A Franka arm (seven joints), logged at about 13 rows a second.
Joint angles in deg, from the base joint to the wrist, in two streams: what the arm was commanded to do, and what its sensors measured. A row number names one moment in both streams.
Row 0, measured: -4.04, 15.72, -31.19, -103.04, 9.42, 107.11, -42.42
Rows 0 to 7, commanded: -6.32, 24.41, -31.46, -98.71, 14.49, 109.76, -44.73; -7.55, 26.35, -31.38, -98.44, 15.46, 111.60, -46.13; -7.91, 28.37, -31.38, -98.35, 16.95, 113.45, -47.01; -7.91, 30.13, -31.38, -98.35, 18.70, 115.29, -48.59; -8.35, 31.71, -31.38, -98.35, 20.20, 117.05, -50.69; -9.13, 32.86, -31.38, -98.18, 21.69, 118.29, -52.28; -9.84, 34.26, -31.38, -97.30, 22.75, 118.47, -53.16; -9.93, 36.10, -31.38, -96.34, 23.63, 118.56, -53.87
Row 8, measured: -8.72, 32.83, -31.26, -99.84, 21.04, 118.99, -51.12
